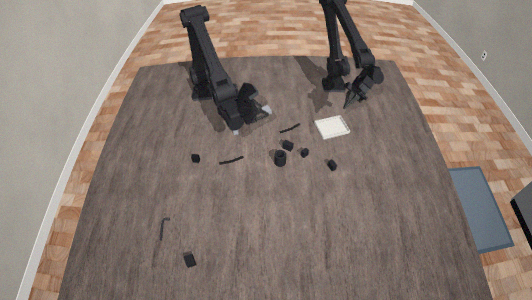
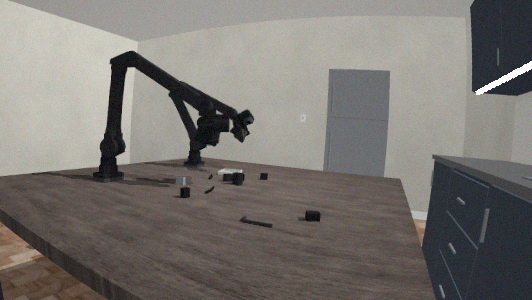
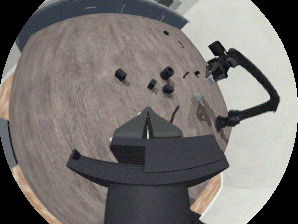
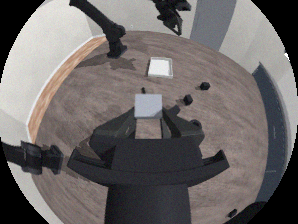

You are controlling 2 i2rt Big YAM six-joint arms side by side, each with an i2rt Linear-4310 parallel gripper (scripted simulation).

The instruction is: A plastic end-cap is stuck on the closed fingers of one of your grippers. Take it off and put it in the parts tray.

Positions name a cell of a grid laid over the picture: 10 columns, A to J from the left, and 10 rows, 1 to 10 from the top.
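Note:
Here is my left gripper (image 3: E5), and here too is my right gripper (image 4: E5).

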